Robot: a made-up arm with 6 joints. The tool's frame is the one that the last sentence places.
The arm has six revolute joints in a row. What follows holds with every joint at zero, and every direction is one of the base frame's. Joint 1 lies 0.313 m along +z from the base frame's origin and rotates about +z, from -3.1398 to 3.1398 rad. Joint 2 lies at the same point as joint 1 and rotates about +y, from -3.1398 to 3.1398 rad. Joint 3 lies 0.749 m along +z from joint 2 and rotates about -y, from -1.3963 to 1.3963 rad. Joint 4 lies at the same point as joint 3 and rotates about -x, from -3.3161 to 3.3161 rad. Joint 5 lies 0.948 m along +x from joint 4 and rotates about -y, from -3.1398 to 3.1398 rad. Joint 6 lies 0.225 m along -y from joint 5 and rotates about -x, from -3.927 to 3.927 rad. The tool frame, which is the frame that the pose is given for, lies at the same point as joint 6; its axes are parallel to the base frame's.
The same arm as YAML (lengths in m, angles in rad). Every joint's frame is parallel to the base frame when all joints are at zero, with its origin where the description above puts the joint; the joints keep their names.
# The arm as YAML. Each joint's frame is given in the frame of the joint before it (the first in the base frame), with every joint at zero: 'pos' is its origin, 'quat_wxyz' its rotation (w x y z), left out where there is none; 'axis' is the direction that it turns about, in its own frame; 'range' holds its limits. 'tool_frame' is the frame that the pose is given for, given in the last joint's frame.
length_unit: m
angle_unit: rad
joints:
  - joint: joint 1
    pos: [0.0, 0.0, 0.313]
    axis: [0.0, 0.0, 1.0]
    range: [-3.1398, 3.1398]
  - joint: joint 2
    pos: [0.0, 0.0, 0.0]
    axis: [0.0, 1.0, 0.0]
    range: [-3.1398, 3.1398]
  - joint: joint 3
    pos: [0.0, 0.0, 0.749]
    axis: [0.0, -1.0, 0.0]
    range: [-1.3963, 1.3963]
  - joint: joint 4
    pos: [0.0, 0.0, 0.0]
    axis: [-1.0, 0.0, 0.0]
    range: [-3.3161, 3.3161]
  - joint: joint 5
    pos: [0.948, 0.0, 0.0]
    axis: [0.0, -1.0, 0.0]
    range: [-3.1398, 3.1398]
  - joint: joint 6
    pos: [0.0, -0.225, 0.0]
    axis: [-1.0, 0.0, 0.0]
    range: [-3.927, 3.927]
tool_frame:
  pos: [0.0, 0.0, 0.0]

